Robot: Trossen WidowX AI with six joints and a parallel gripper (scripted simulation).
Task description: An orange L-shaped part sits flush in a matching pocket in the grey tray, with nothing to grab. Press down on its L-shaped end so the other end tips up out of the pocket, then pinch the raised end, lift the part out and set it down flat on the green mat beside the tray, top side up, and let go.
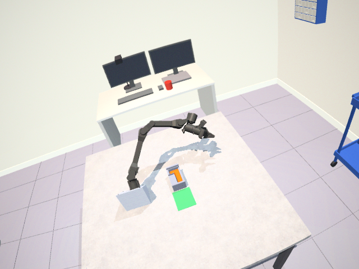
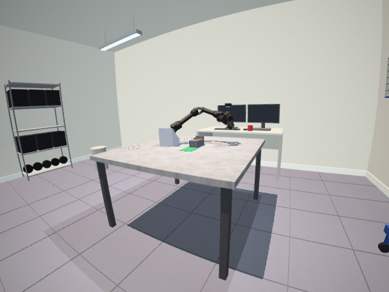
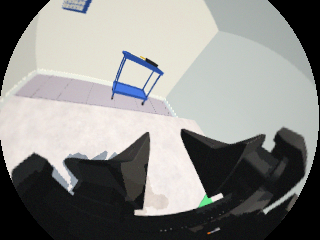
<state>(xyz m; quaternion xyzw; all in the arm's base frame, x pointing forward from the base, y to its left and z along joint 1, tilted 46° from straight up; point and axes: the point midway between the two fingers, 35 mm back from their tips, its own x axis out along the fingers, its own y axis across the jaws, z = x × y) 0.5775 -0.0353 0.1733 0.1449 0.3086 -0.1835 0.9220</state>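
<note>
My gripper tip is now 340 mm past the orange L-shaped part, 50 mm to the left of it and 150 mm above it. Round my gripper tip: green mat 350 mm behind, 210 mm to the right, 210 mm below.
</note>
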